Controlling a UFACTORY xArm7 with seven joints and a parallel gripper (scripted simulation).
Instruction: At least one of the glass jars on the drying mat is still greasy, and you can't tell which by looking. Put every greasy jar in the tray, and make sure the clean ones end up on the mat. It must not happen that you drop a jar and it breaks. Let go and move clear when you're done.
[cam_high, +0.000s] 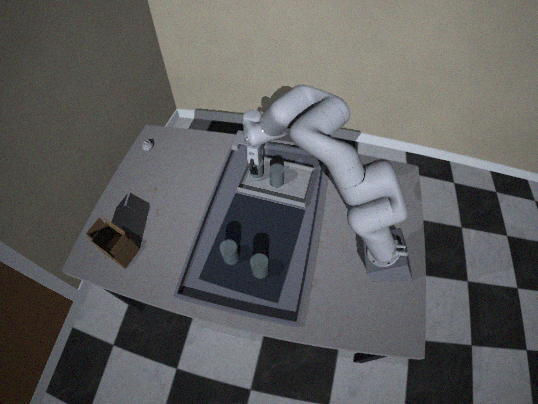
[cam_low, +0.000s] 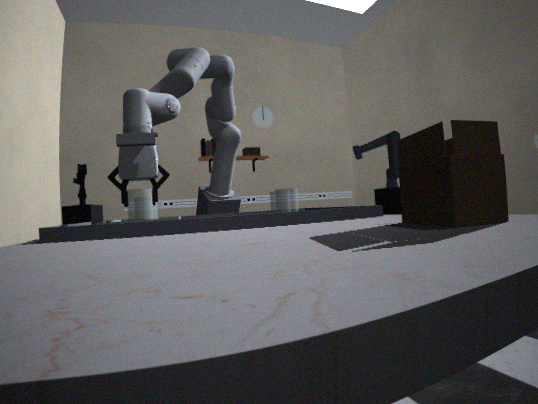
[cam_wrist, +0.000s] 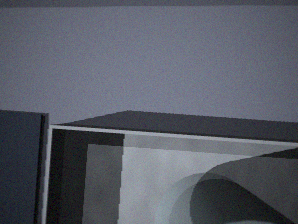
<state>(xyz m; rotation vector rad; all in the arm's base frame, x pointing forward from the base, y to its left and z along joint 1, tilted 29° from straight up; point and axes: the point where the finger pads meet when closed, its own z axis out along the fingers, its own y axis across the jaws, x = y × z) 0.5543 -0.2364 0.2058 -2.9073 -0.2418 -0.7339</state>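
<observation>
The light grey tray is 90 mm behind my hand, 70 mm below it and 10 mm to the right of it. From my hand the other things lie so: dark drying mat (300 mm to the left, 140 mm behind, 80 mm below); then red object (540 mm behind, 230 mm to the right, 70 mm below); then round object (630 mm ahead, 70 mm below, 40 mm to the left).
</observation>
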